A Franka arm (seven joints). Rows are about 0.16 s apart.
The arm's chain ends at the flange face. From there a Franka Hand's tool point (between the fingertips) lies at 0.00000 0.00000 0.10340 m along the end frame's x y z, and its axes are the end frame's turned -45 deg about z.
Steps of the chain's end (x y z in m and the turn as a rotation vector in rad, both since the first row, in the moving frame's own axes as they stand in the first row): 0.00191 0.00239 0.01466 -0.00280 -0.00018 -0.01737; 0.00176 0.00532 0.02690 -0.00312 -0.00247 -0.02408; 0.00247 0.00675 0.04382 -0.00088 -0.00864 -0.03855; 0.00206 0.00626 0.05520 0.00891 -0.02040 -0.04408; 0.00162 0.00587 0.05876 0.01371 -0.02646 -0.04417; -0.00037 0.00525 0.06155 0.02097 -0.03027 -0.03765; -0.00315 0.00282 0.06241 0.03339 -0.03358 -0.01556
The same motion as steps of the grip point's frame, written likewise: -0.00056 0.00323 0.01466 -0.00185 -0.00211 -0.01737; -0.00293 0.00506 0.02690 -0.00046 -0.00395 -0.02408; -0.00373 0.00597 0.04382 0.00549 -0.00673 -0.03855; -0.00386 0.00376 0.05517 0.02073 -0.00812 -0.04408; -0.00400 0.00238 0.05871 0.02840 -0.00902 -0.04417; -0.00472 -0.00028 0.06148 0.03623 -0.00658 -0.03765; -0.00427 -0.00513 0.06229 0.04735 -0.00013 -0.01556
